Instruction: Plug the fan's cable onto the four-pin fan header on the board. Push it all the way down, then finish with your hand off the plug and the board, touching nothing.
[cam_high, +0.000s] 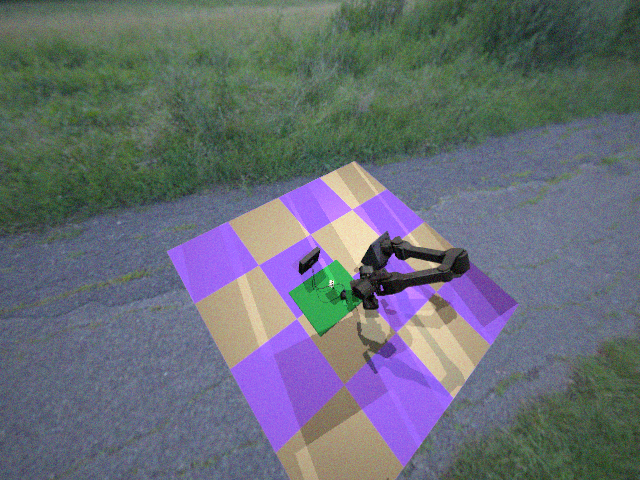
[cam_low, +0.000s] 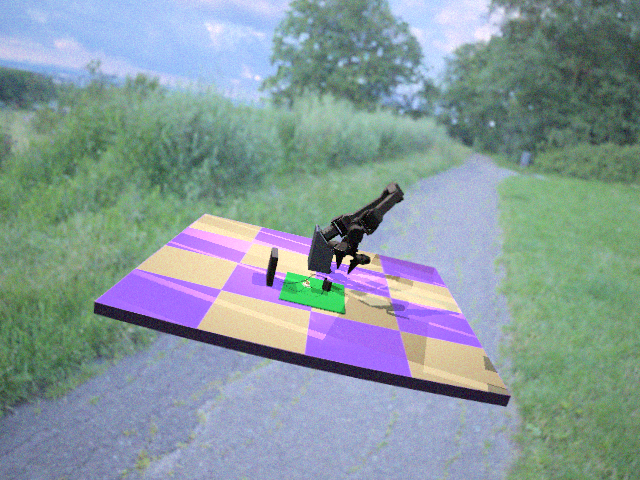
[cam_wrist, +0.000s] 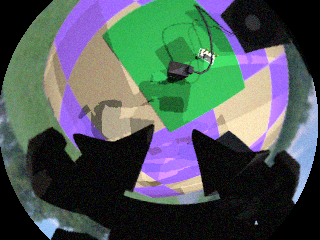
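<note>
The dark plug lies 60 mm ahead of my gripper tip, 50 mm to the right of it and 50 mm below it. From my gripper tip the other things lie so: white fan header: 130 mm to the right, 70 mm below, 70 mm ahead; then green board: 110 mm ahead, 100 mm to the right, 90 mm below; then black fan: 270 mm to the right, 100 mm ahead, 10 mm below.
</note>
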